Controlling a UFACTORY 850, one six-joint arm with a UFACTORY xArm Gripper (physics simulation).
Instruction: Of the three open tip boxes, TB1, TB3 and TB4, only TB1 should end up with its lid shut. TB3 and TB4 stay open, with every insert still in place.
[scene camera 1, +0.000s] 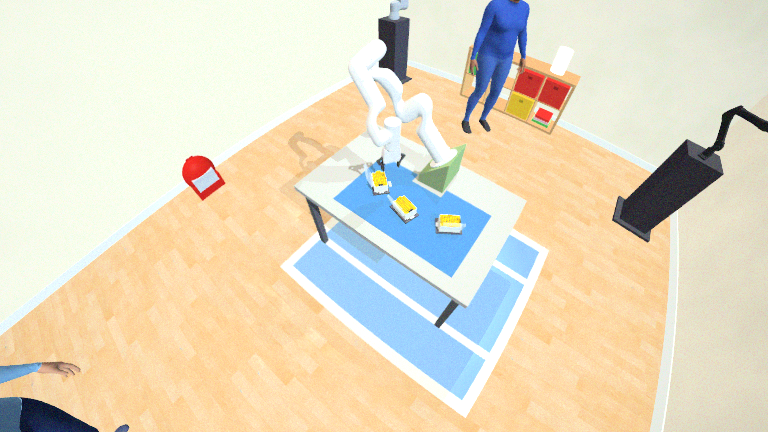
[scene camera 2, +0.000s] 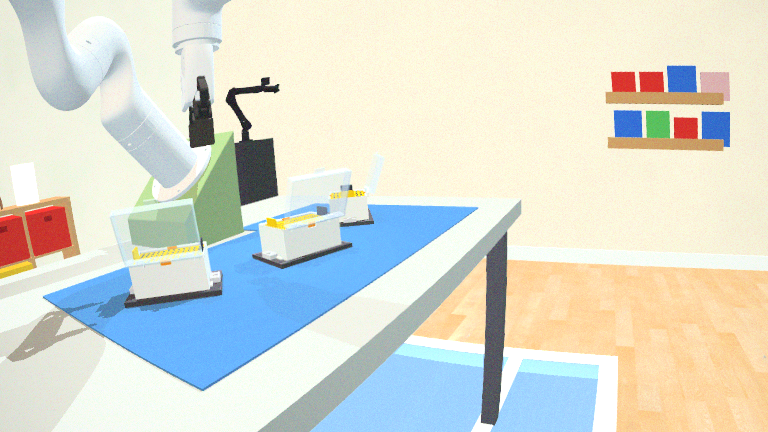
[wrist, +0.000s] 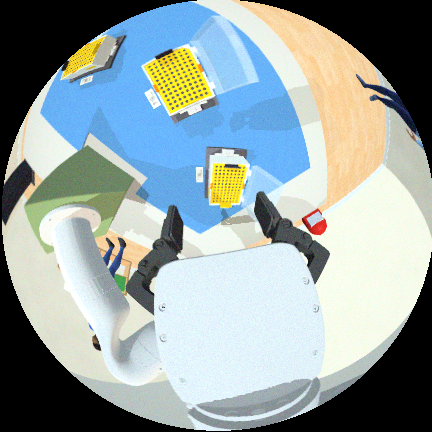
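An insert (wrist: 227, 179) and a box (wrist: 213, 154) are visible. My gripper (scene camera 2: 201, 146) is visible too, and the wrist camera gives the gripper (wrist: 217, 206).
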